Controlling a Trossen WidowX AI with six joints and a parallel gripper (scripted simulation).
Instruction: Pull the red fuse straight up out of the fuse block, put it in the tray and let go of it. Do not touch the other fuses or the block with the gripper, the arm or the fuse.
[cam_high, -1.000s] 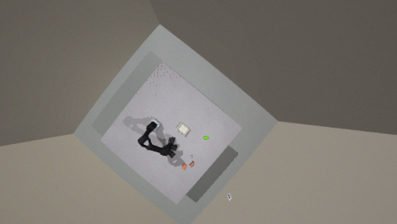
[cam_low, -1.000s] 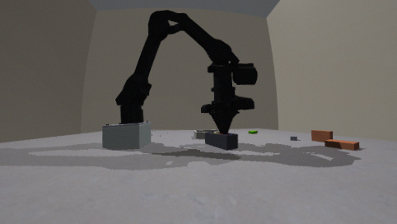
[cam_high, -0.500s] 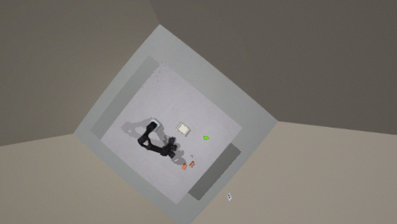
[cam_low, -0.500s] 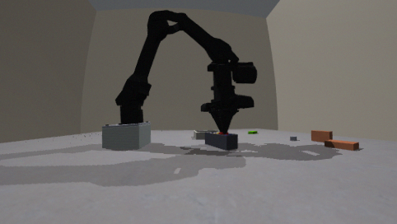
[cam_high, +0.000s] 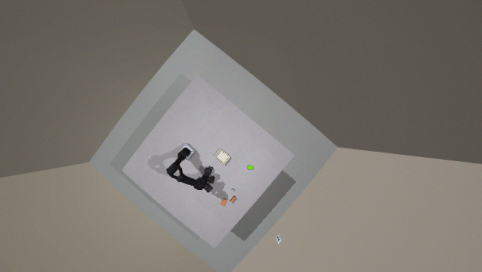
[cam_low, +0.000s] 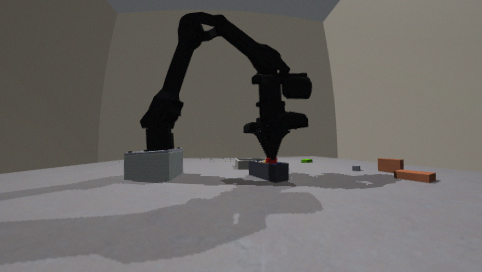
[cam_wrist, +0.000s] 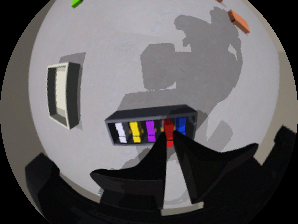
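The pale tray is 230 mm to the left of my gripper tip and 40 mm below it. Round my gripper tip: red fuse (10 mm below).
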